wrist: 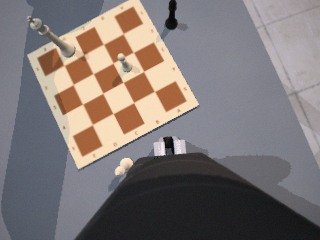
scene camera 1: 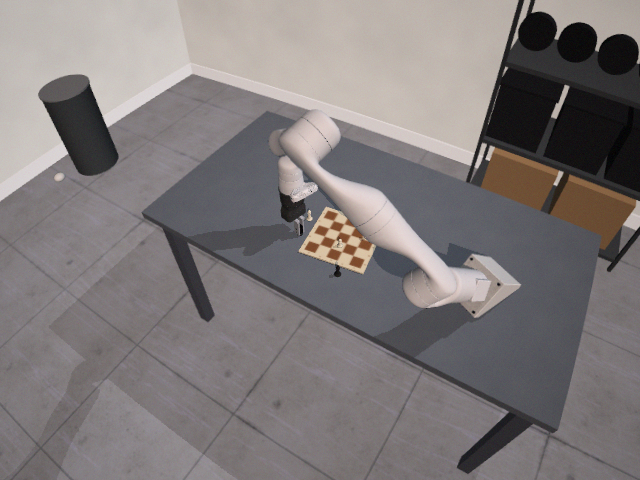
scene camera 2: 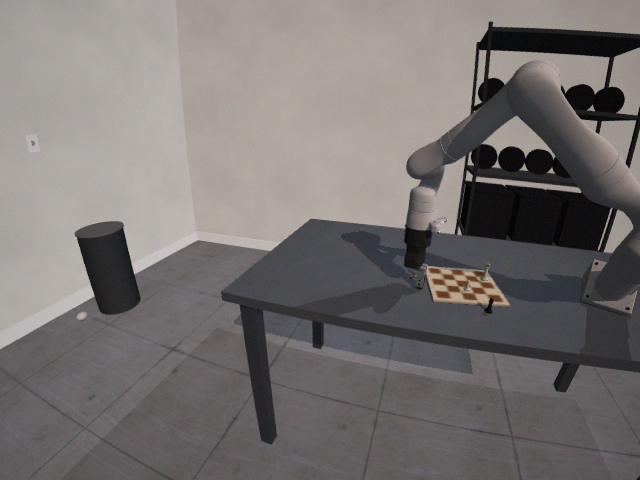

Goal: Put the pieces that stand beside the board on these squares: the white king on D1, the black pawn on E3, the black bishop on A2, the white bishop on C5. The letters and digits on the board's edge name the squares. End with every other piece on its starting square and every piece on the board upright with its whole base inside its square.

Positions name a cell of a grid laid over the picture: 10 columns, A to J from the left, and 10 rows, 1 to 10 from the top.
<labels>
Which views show the chessboard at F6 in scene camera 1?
The wrist view, scene camera 1 and scene camera 2: all of them.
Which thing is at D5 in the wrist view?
A chessboard.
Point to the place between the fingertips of my gripper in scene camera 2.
At G6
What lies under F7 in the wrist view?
My gripper.
</labels>
